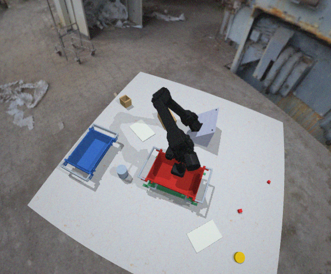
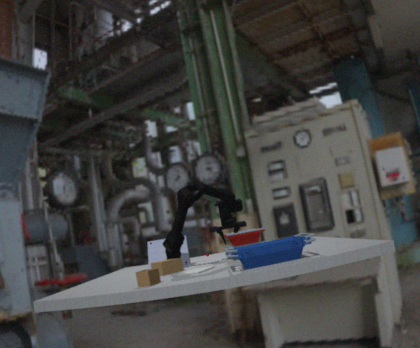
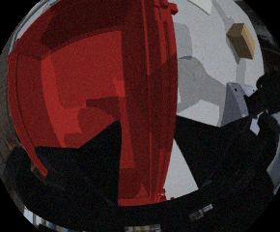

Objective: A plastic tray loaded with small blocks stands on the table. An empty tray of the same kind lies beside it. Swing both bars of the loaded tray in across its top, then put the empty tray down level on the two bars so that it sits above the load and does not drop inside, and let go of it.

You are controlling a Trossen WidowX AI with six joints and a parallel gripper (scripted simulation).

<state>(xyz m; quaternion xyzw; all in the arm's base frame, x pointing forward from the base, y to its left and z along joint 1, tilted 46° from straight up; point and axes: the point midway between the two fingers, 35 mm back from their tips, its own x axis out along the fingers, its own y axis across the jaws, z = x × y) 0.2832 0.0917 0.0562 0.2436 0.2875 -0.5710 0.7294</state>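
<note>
The red tray is 70 mm ahead of my gripper tip, 10 mm to the left of it and 30 mm above it. From my gripper tip the other things lie so: grey cylinder 170 mm ahead, 250 mm to the right, 40 mm below; yellow disc 260 mm ahead, 460 mm to the left, 70 mm below.
</note>
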